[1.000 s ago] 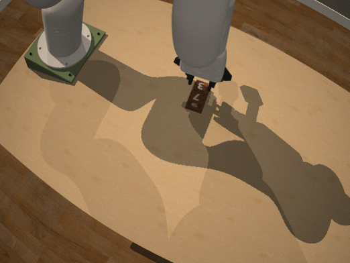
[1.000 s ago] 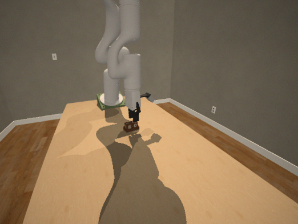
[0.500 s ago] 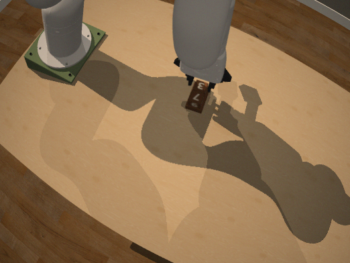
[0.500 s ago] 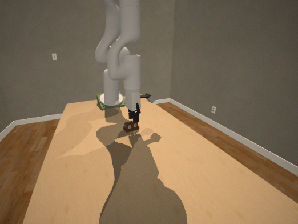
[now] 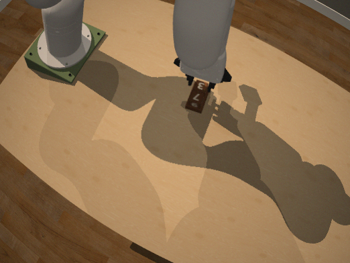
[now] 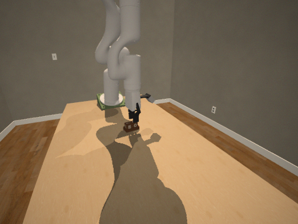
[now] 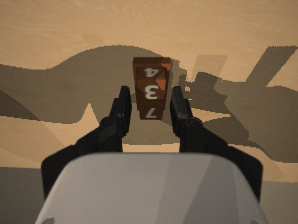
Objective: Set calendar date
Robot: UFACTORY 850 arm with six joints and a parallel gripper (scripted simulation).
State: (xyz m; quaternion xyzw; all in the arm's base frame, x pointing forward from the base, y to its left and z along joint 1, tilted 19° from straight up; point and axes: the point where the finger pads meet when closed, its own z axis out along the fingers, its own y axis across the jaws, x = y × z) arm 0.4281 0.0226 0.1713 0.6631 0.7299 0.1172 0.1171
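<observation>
The tray lies 20 mm to the right of my hand and 60 mm below it.
</observation>
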